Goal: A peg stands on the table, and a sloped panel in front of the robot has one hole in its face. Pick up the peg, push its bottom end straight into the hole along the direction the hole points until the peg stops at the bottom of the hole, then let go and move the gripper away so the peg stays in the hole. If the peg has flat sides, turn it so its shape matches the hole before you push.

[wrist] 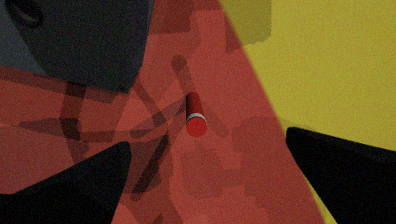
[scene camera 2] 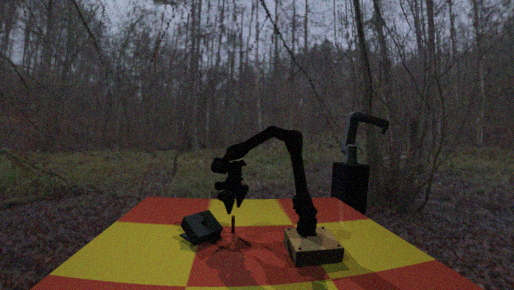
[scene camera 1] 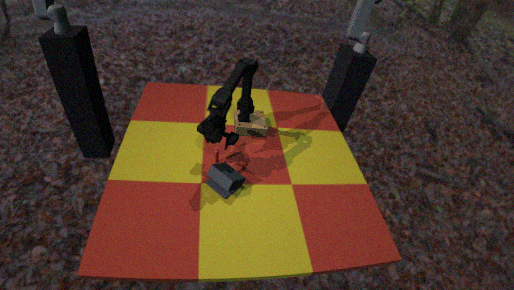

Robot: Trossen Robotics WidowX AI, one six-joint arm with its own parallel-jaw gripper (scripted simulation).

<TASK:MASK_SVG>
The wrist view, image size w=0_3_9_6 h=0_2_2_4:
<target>gripper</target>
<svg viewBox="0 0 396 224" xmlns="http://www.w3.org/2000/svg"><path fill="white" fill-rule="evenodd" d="M129 143L127 141L117 142L72 167L68 167L58 174L54 174L45 180L21 189L17 193L0 193L0 224L111 224L120 201L119 198L128 178L127 174L132 158ZM287 128L285 142L294 157L295 163L302 170L306 179L309 180L310 185L315 189L337 224L396 224L395 150L391 151L351 140L344 140L312 130L304 130L297 127Z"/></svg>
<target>red round peg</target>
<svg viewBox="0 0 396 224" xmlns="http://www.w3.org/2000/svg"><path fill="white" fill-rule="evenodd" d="M190 92L186 96L186 130L189 135L200 137L205 134L207 123L199 95L195 92Z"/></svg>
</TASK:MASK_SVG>
